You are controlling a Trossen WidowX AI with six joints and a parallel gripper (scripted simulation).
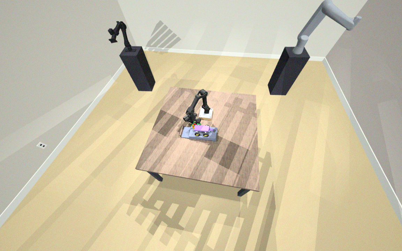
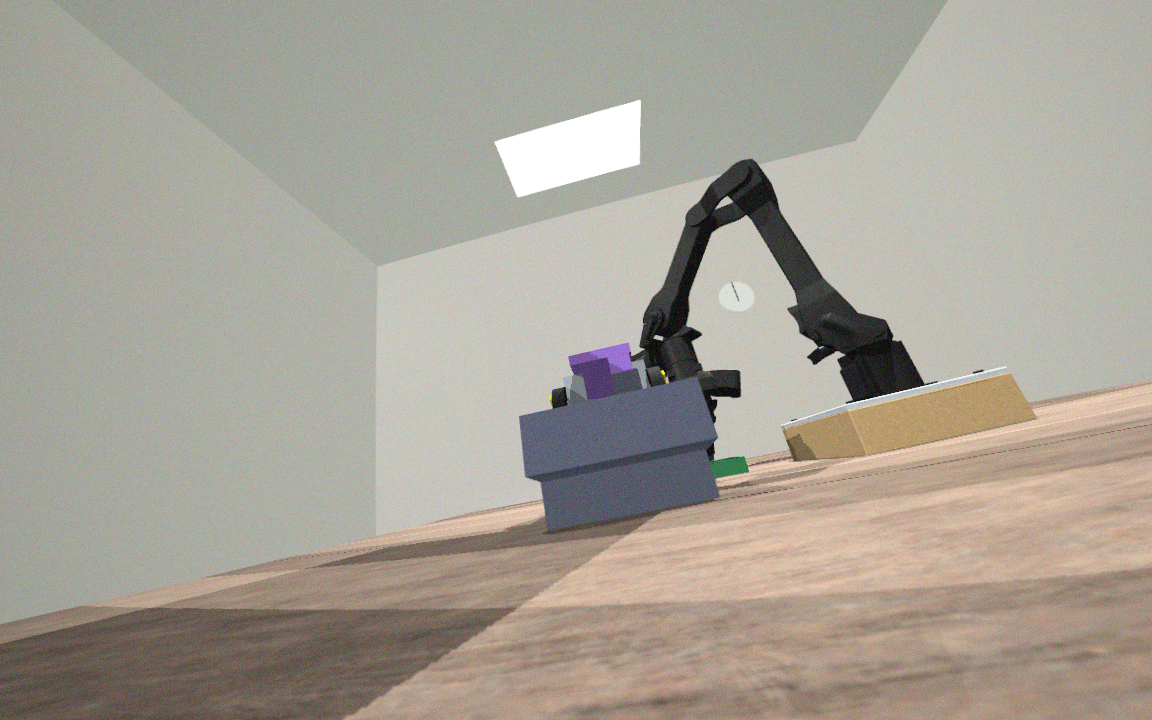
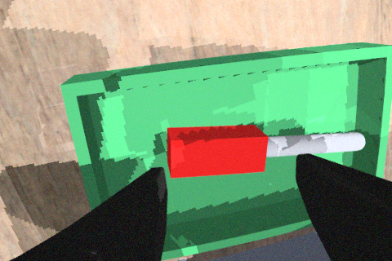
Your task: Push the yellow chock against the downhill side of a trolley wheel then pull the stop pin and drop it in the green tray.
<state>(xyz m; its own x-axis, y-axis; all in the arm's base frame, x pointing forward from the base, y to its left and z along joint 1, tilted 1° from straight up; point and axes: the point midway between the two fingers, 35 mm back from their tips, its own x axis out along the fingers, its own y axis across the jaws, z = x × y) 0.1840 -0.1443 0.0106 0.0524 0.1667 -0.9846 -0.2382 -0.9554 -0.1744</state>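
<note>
Now: gripper tip 20 mm to the right of the red-headed stop pin and 10 mm above it. Round my gripper tip: blue-grey ramp 140 mm ahead, 120 mm to the left, 20 mm above; yellow chock 80 mm ahead, 60 mm above, 20 mm to the left; purple-topped trolley 140 mm ahead, 110 mm to the left, 90 mm above.
</note>
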